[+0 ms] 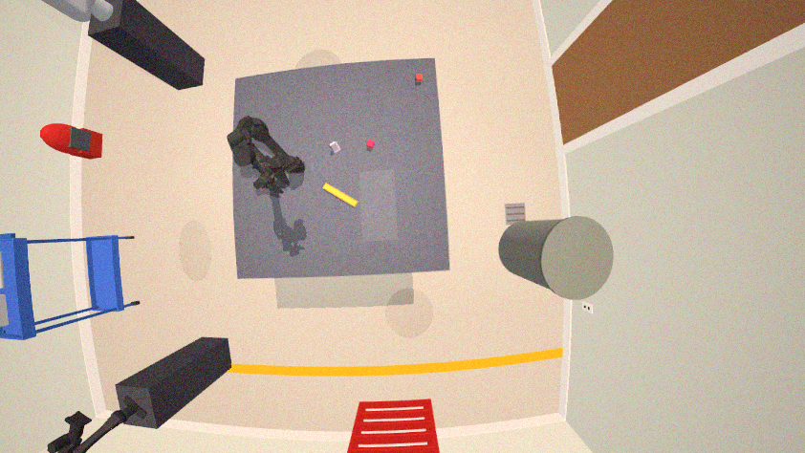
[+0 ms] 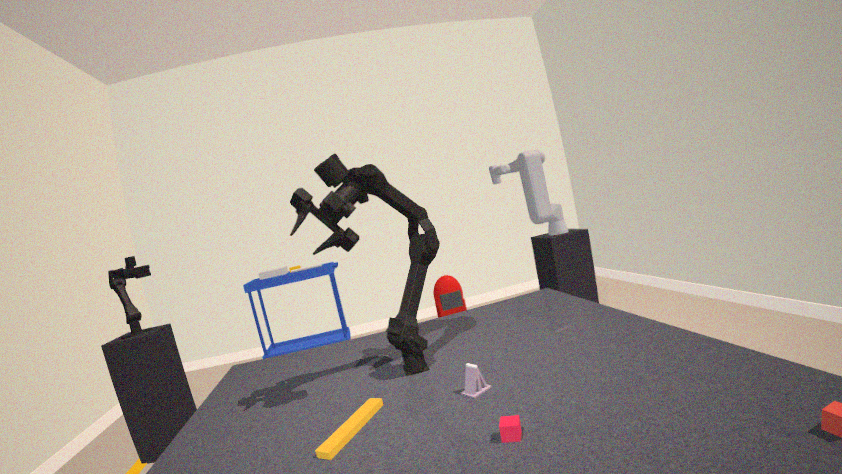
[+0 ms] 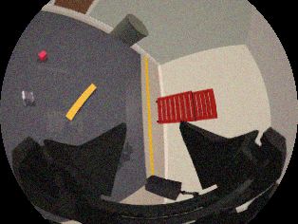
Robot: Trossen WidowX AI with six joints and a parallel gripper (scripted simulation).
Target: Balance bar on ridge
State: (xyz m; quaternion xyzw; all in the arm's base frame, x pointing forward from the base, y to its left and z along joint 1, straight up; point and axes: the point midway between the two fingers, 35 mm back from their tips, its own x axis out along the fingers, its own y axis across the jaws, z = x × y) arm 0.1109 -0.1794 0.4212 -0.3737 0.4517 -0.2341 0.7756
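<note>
Now: the bar 400 mm below my gripper tip, 120 mm ahead of it and 20 mm to the left of it. Also, from my gripper tip: pink cube (390 mm below, 310 mm ahead, 300 mm to the left).
</note>
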